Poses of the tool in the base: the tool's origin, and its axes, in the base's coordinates. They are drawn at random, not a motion.
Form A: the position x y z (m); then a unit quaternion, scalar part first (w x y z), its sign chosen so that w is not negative.
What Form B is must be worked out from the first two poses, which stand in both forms.
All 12 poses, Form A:
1: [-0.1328 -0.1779 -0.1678 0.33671 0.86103 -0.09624 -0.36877]
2: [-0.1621 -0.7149 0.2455 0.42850 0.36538 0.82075 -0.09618]
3: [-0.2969 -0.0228 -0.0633 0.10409 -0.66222 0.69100 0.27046]
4: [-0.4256 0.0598 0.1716 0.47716 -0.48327 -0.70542 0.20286]
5: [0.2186 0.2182 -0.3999 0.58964 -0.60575 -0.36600 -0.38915]
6: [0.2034 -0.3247 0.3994 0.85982 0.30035 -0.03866 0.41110]
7: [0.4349 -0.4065 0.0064 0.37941 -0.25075 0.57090 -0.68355]
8: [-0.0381 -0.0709 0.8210 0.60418 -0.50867 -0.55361 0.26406]
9: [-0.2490 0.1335 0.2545 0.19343 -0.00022 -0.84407 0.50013]
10: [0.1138 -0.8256 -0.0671 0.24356 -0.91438 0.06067 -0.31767]
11: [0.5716 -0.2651 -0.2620 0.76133 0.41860 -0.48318 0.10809]
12: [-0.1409 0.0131 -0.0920 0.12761 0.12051 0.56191 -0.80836]
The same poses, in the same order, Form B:
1:
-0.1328 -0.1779 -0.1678
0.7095 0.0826 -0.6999
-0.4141 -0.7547 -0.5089
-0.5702 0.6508 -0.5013

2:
-0.1621 -0.7149 0.2455
-0.3658 0.6822 0.6331
0.5173 0.7145 -0.4710
-0.7737 0.1553 -0.6143

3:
-0.2969 -0.0228 -0.0633
-0.1013 -0.9715 -0.2144
-0.8589 -0.0234 0.5116
-0.5021 0.2359 -0.8320

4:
-0.4256 0.0598 0.1716
-0.0775 0.4882 -0.8693
0.8754 0.4506 0.1750
0.4771 -0.7474 -0.4623

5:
0.2186 0.2182 -0.3999
0.4292 0.9023 0.0398
-0.0155 -0.0367 0.9992
0.9031 -0.4295 -0.0018

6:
0.2034 -0.3247 0.3994
0.6590 -0.7302 0.1805
0.6837 0.4816 -0.5483
0.3134 0.4847 0.8166

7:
0.4349 -0.4065 0.0064
-0.5863 0.2324 0.7760
-0.8050 -0.0602 -0.5902
-0.0904 -0.9708 0.2224

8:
-0.0381 -0.0709 0.8210
0.2476 0.2441 -0.9376
0.8823 0.3430 0.3223
0.4003 -0.9070 -0.1305

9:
-0.2490 0.1335 0.2545
-0.9252 -0.1931 -0.3268
0.1939 0.4997 -0.8442
0.3263 -0.8444 -0.4249

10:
0.1138 -0.8256 -0.0671
0.7908 0.0438 0.6105
-0.2657 -0.8740 0.4069
0.5514 -0.4840 -0.6795

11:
0.5716 -0.2651 -0.2620
0.5097 -0.5691 -0.6452
-0.2399 0.6262 -0.7418
0.8262 0.5329 0.1826

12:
-0.1409 0.0131 -0.0920
-0.9384 0.3417 -0.0514
-0.0709 -0.3359 -0.9392
-0.3382 -0.8777 0.3395

